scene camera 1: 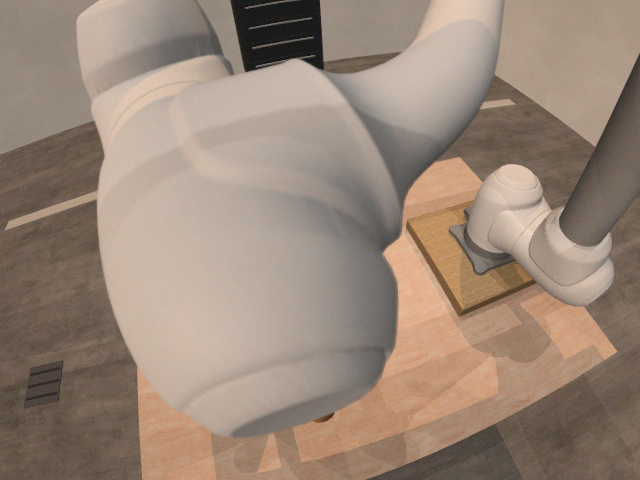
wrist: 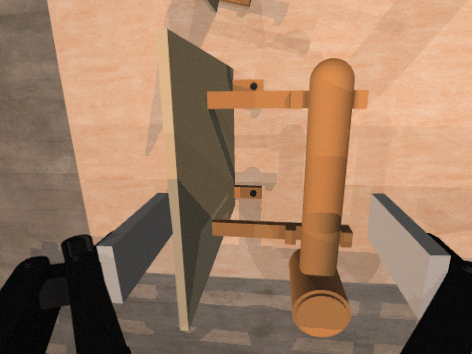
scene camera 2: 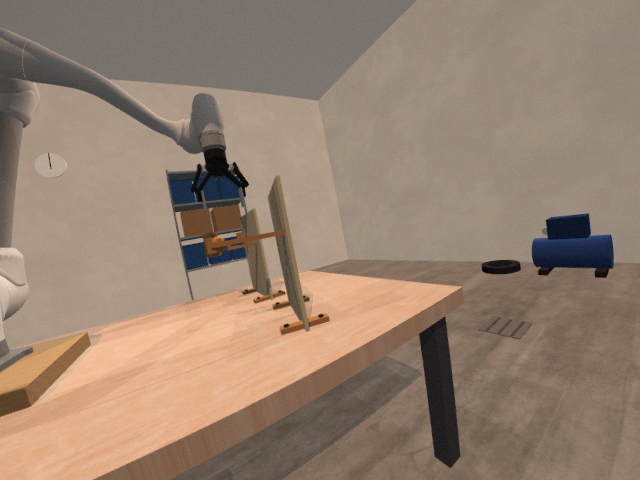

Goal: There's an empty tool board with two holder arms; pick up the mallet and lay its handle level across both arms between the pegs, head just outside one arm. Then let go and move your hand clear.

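Places are measured from the arm's base along level axes (x ahead, y up, z right), in metres.
Where they show: gripper, between the fingertips: (wrist: 265, 214) (scene camera 2: 225, 208); arm's base, origin of its link: (scene camera 1: 486, 243).
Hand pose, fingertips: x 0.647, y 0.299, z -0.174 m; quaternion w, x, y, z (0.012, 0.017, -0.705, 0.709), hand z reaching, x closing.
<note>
Each offset is from my fingertips to the top centre of the thing. "spot": to the spot under its first point. Level surfaces: height alone.
The orange-brown mallet (scene camera 2: 212, 244) (wrist: 327, 165) lies across both arms of the near board (scene camera 2: 289, 258) (wrist: 197, 165), its handle between the pegs and its head outside one arm. In scene camera 1 a sliver of its head @(dx -0.058, dy -0.075, dz -0.139 m) (scene camera 1: 324, 417) shows below the robot's wrist. The other board (scene camera 2: 255, 253) stands behind; its arms are mostly hidden, and in the wrist view a corner of it @(spot: dx +0.096, dy -0.318, dz +0.212 m) (wrist: 214, 4) shows at the top. My gripper (scene camera 2: 223, 202) (wrist: 265, 214) is open and empty above the mallet, its fingers on either side of board and handle. The robot's wrist hides it in scene camera 1.
The boards stand upright on wooden feet on the table @(dy -0.343 m) (scene camera 1: 429, 356) (scene camera 2: 170, 403). The robot's base stands on a wooden block (scene camera 1: 439, 258) (scene camera 2: 46, 366). A shelf unit (scene camera 2: 189, 284) is by the back wall. A black cabinet (scene camera 1: 281, 36) stands on the floor beyond the table.
</note>
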